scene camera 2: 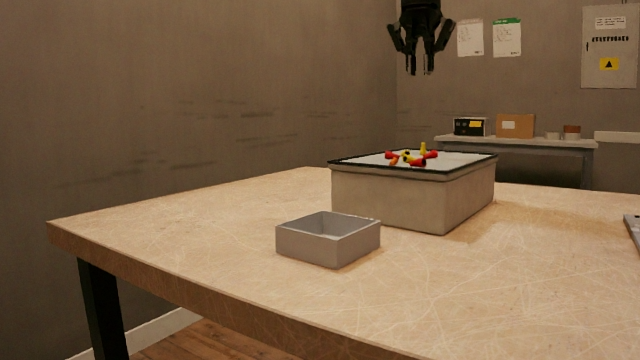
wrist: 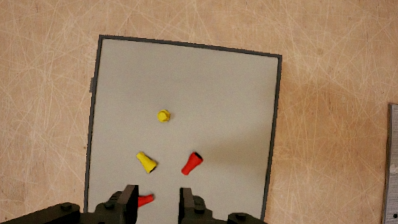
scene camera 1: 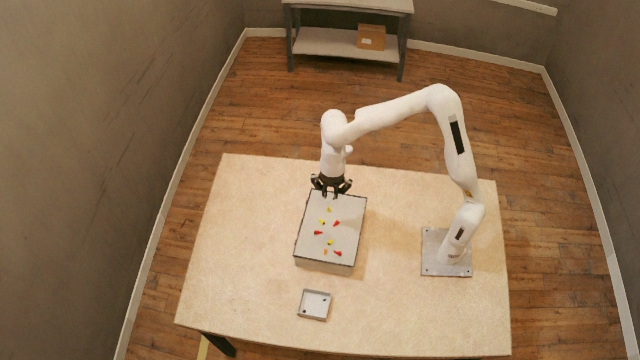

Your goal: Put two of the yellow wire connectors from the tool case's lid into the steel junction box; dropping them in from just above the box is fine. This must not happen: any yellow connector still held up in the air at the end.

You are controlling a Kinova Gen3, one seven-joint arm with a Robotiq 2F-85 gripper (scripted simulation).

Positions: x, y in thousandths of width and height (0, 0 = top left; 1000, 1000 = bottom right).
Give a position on a tool case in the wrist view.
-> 562, 458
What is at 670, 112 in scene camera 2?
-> My gripper.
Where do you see a tool case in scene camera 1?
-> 546, 582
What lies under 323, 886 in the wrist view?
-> My gripper.
